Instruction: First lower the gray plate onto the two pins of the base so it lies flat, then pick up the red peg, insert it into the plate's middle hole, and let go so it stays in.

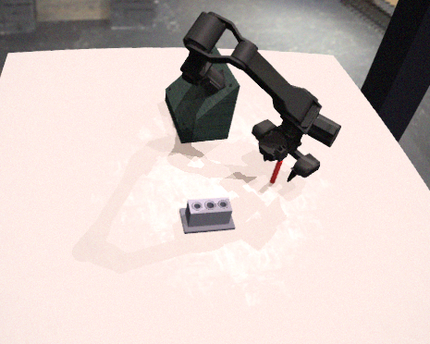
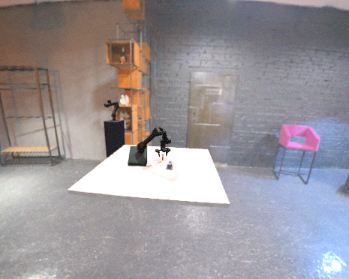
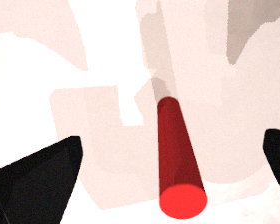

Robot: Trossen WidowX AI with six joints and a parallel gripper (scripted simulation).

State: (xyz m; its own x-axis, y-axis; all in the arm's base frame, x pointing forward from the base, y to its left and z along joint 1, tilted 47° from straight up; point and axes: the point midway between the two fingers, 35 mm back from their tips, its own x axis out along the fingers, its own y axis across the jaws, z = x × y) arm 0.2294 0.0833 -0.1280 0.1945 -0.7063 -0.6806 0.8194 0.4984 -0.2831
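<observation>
The red peg lies right at my gripper tip. Also, from my gripper tip: base: 19 cm to the right, 12 cm ahead, 3 cm below; gray plate: 19 cm to the right, 13 cm ahead.
</observation>
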